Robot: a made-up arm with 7 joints. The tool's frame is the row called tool. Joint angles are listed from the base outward. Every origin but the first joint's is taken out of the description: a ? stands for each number. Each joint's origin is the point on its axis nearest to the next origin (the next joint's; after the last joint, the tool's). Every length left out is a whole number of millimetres.
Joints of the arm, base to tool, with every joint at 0 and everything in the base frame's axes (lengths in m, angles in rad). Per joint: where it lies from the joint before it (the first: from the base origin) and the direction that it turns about. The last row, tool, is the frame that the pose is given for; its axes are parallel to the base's.
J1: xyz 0.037 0 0.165 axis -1 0 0
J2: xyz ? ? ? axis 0 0 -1
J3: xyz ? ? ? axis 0 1 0
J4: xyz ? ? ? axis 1 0 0
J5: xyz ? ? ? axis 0 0 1
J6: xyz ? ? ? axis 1 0 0
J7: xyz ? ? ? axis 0 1 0
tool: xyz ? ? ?
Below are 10 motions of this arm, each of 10 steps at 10 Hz.
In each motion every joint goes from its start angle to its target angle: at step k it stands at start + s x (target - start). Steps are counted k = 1, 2, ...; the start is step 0. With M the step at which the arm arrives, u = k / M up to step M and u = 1 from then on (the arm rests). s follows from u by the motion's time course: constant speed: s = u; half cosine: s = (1 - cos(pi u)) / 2; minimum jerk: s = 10 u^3 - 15 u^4 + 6 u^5.
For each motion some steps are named. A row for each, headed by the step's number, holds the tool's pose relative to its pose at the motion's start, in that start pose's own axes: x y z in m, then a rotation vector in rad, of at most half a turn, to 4 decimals.
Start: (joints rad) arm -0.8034 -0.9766 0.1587 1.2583 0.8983 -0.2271 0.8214
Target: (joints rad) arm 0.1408 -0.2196 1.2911 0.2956 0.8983 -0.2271 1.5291
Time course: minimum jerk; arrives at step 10
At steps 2, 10:
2: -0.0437 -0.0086 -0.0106 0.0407 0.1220 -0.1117
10: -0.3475 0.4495 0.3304 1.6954 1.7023 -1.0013

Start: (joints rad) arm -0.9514 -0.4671 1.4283 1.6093 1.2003 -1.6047 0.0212
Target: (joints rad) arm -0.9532 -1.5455 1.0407 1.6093 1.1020 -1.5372 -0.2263
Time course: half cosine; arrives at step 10
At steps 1, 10:
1: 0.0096 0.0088 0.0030 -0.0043 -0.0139 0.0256
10: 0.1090 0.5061 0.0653 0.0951 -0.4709 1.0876

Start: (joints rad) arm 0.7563 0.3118 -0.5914 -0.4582 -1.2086 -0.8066 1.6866
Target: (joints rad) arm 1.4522 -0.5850 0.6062 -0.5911 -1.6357 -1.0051 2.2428
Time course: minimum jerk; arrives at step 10
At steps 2, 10:
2: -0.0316 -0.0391 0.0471 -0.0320 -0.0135 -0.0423
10: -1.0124 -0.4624 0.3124 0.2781 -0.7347 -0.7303

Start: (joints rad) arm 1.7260 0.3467 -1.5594 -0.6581 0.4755 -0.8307 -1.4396
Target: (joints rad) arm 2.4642 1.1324 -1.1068 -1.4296 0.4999 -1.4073 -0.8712
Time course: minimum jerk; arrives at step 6
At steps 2, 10:
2: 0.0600 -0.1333 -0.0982 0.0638 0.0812 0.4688
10: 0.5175 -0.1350 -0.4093 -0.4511 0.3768 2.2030

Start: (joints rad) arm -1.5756 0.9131 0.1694 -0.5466 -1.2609 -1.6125 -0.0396
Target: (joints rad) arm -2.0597 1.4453 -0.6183 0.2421 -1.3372 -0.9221 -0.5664
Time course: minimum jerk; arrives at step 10
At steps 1, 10:
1: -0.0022 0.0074 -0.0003 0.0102 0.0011 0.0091
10: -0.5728 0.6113 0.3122 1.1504 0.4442 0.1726

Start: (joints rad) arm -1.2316 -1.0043 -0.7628 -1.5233 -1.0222 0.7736 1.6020
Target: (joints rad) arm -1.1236 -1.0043 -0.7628 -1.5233 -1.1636 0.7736 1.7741
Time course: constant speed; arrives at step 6
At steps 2, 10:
2: -0.0024 -0.0073 0.0073 -0.0012 0.0332 0.0032
10: -0.0069 -0.0208 0.0229 -0.0042 0.0999 0.0120

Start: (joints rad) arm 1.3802 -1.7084 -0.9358 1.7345 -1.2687 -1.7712 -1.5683
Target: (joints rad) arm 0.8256 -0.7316 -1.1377 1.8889 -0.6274 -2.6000 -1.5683
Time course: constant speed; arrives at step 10
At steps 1, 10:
1: -0.0026 -0.0272 -0.0576 -0.1093 -0.1250 0.0670
10: 0.0832 -0.2947 -0.1521 -1.5259 -0.7533 0.5806

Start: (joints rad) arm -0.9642 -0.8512 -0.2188 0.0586 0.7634 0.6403 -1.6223
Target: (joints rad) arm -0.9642 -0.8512 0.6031 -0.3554 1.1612 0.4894 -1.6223
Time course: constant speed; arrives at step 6
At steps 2, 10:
2: 0.0280 0.0201 0.0088 -0.0585 0.3114 -0.0569
10: 0.0740 0.0507 0.0134 -0.0265 0.9315 -0.3124

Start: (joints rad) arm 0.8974 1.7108 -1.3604 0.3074 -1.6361 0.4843 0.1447
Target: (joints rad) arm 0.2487 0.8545 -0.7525 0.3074 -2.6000 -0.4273 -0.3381
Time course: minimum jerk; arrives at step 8
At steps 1, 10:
1: -0.0106 -0.0138 0.0126 -0.0327 -0.0055 -0.0257
10: -0.5334 0.4707 0.8745 -2.4837 -0.0922 -0.8221

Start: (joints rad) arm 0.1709 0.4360 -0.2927 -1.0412 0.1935 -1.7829 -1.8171
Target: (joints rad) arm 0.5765 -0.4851 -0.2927 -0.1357 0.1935 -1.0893 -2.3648
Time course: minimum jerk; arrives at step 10
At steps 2, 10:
2: -0.0153 0.0240 0.0141 -0.0823 -0.0418 -0.0568
10: -0.0589 0.2522 -0.3069 -1.1656 -1.4386 -0.7864

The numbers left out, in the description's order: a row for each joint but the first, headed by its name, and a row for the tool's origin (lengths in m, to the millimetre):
J2: 0 -0.287 0.01
J3: 0.298 -0.032 0
J4: -0.286 0 0.007
J5: 0 0.109 0.164
J6: -0.004 -0.242 0
J7: 0 -0.107 -0.368
tool: 0.08 0 -0.04

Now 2 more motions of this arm.
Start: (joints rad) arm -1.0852 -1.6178 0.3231 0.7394 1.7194 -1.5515 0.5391
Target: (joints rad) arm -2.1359 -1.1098 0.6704 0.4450 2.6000 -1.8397 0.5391
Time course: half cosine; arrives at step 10
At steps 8, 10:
8: -0.0535 -0.1352 0.7438 -0.8639 -0.9287 -0.2919
10: -0.1037 -0.1091 0.8157 -0.9376 -1.0375 -0.3247

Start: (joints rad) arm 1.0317 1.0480 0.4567 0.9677 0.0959 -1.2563 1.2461
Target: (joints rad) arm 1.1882 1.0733 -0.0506 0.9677 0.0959 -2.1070 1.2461
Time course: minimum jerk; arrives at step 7
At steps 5, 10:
5: -0.1487 -0.2826 0.0975 0.0916 -0.4268 -0.8757
10: -0.1977 -0.3078 0.0906 0.1401 -0.4782 -1.0277

